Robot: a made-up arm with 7 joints.
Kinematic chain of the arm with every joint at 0, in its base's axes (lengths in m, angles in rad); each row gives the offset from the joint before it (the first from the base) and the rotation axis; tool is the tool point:
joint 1: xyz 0 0 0 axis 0 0.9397 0.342
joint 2: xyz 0 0 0 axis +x
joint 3: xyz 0 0 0 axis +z
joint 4: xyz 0.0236 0 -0.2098 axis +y
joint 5: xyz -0.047 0 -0.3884 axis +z
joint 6: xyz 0 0 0 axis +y
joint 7: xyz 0 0 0 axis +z
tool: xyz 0 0 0
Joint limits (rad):
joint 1: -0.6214..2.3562
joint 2: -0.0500..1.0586
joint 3: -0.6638..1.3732
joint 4: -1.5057..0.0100
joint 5: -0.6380..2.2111
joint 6: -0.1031..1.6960
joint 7: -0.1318..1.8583
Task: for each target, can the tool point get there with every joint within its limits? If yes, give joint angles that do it. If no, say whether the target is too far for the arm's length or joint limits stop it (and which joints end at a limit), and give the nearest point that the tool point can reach.
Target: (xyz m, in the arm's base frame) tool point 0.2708 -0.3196 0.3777
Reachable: no: joint limits stop it (at a limit: joint 1, joint 2, joint 4) | nearest point 0.4076 -0.2800 -0.0392 | short by 0.441 m
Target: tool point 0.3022 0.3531 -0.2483
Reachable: yes | joints -0.1939 0.1849 0.9357 -1.2975 1.6512 1.0327 1.6395
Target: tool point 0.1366 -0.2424 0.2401
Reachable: no: joint limits stop it (at a limit: joint 1, joint 2, joint 4) | nearest point 0.3718 -0.3235 -0.0565 | short by 0.387 m
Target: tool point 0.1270 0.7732 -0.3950
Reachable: no: too far | nearest point 0.0872 0.5308 -0.2711 | short by 0.275 m
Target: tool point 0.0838 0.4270 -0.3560
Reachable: yes | joints 0.5227 0.7906 0.2880 -1.0037 1.3798 0.1480 1.6031
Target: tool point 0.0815 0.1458 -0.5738
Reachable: yes | joints 0.1458 0.2275 0.0628 -0.4945 0.9570 0.8076 0.8514
